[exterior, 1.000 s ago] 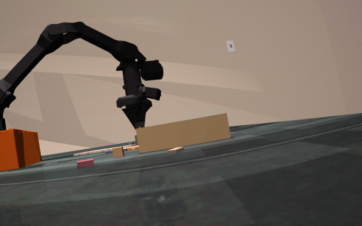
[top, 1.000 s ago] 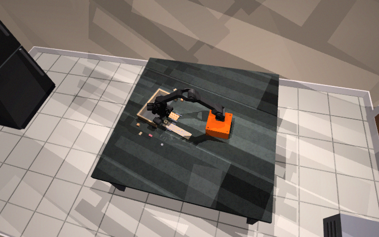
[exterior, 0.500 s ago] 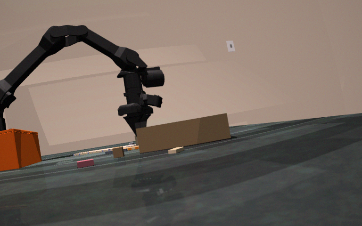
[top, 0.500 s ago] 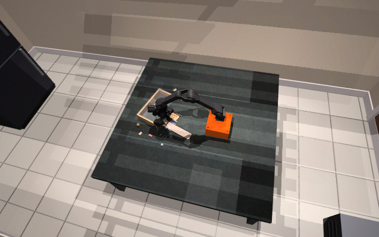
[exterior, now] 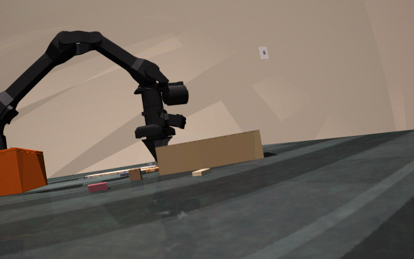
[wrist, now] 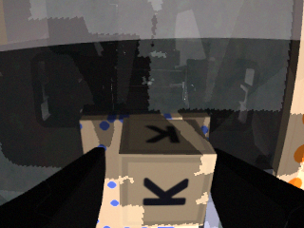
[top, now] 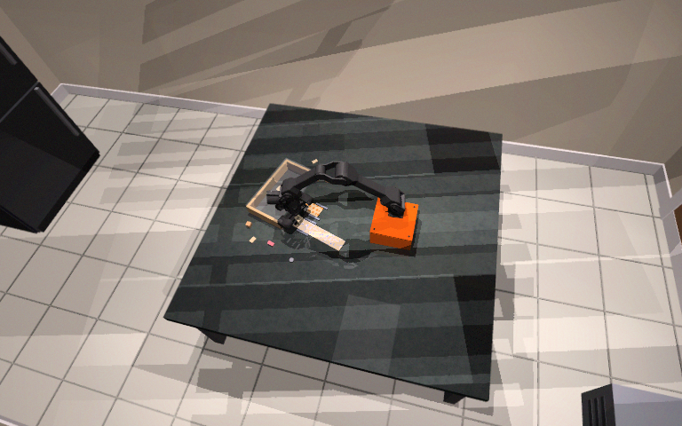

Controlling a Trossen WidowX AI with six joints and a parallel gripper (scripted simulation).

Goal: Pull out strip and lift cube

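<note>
My gripper tip is 30 mm past the orange-dotted strip, 90 mm to the left of it and 10 mm above it.
</note>
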